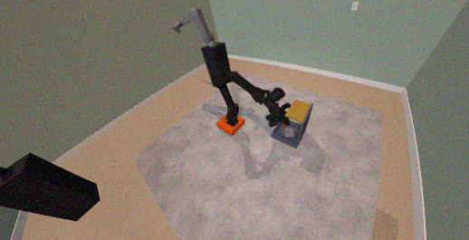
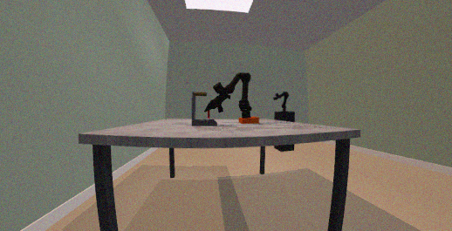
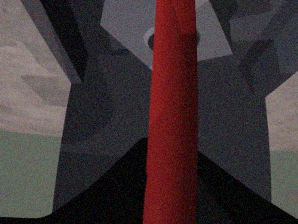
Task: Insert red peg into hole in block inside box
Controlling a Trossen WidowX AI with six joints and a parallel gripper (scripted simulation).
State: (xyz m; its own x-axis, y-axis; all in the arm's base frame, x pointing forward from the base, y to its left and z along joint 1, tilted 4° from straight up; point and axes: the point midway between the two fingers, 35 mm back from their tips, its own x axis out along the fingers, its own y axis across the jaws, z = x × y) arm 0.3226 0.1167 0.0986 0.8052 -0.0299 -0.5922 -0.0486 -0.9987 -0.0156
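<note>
My gripper tip is now 130 mm below the yellow roof, 30 mm short of it and 10 mm to the right of it. Round my gripper tip: red peg (30 mm behind, 10 mm below).
</note>
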